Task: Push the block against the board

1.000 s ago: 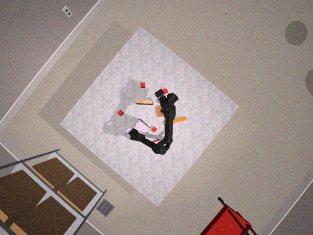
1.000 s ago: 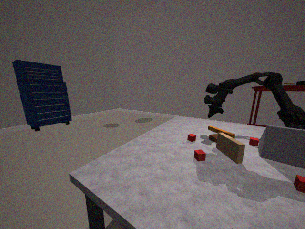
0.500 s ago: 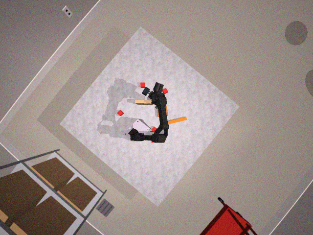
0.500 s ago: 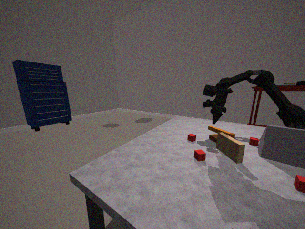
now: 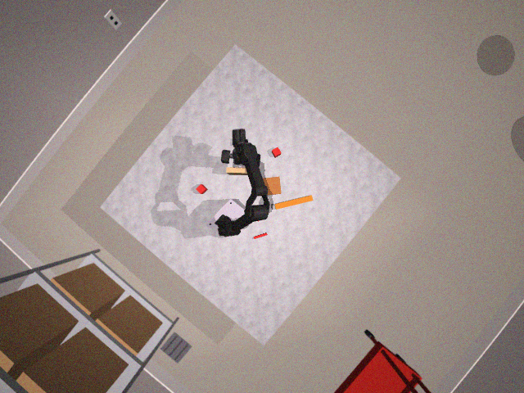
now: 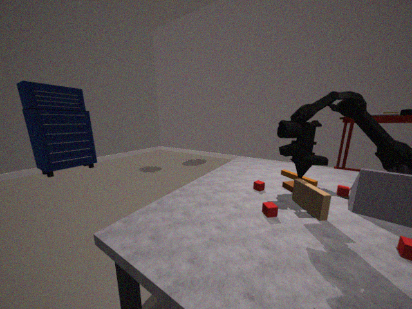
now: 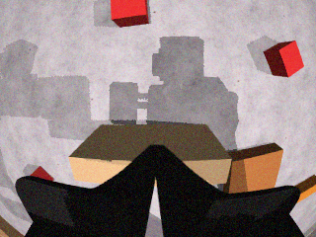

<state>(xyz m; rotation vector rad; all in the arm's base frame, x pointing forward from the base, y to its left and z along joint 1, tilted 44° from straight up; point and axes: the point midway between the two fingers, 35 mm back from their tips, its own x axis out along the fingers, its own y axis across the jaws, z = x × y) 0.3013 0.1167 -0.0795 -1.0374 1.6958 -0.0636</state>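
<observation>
Right now the tan board is 4 cm behind my gripper tip, 2 cm to the right of it and 8 cm below it. The rest, counted from my gripper tip: square block: 2 cm ahead, 20 cm to the right, 12 cm below; thin red strip: 24 cm behind, 35 cm to the right, 13 cm below; orange bar: 4 cm ahead, 36 cm to the right, 12 cm below.
</observation>
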